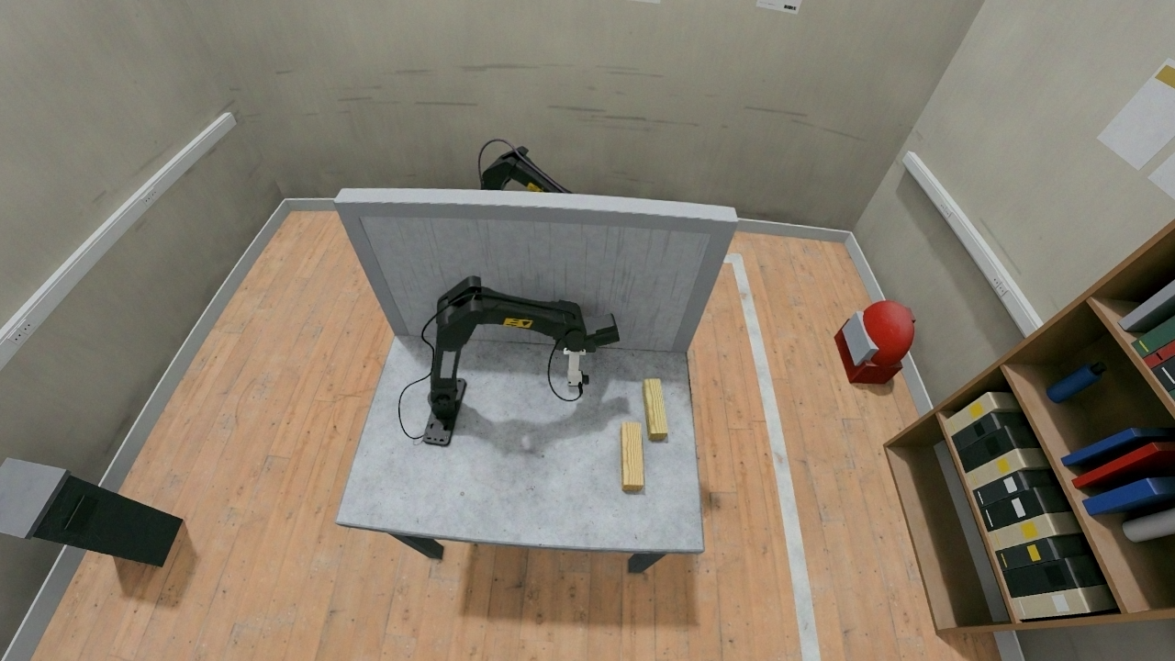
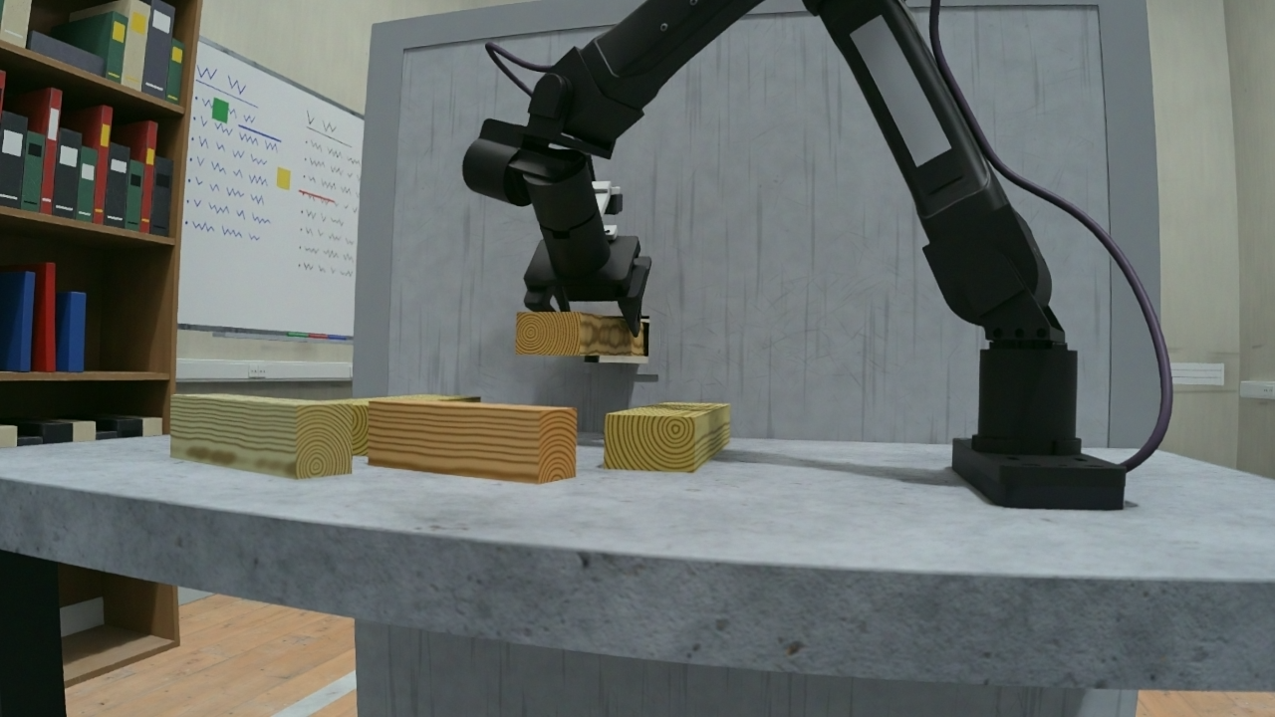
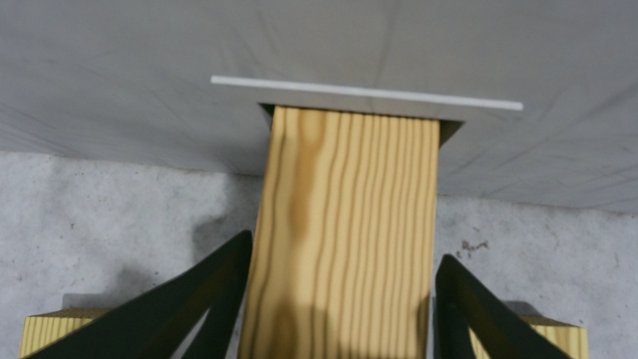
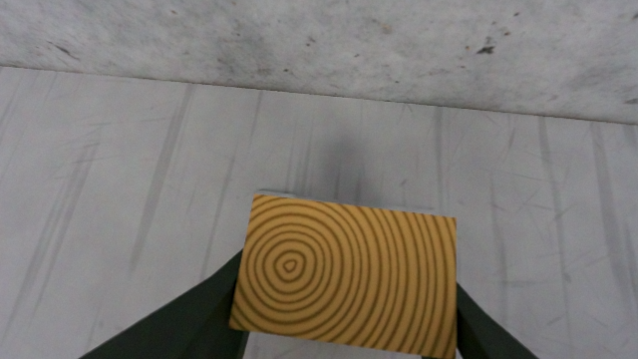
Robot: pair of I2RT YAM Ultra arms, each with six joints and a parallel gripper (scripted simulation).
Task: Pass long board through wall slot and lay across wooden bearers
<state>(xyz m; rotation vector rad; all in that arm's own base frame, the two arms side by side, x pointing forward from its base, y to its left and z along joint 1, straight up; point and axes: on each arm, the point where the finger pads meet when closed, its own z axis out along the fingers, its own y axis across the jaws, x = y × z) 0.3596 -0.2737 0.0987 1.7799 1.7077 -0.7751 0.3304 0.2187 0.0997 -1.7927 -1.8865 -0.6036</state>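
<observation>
Now: the long board 2 cm to the right of my left hand and 1 cm below it.
</observation>
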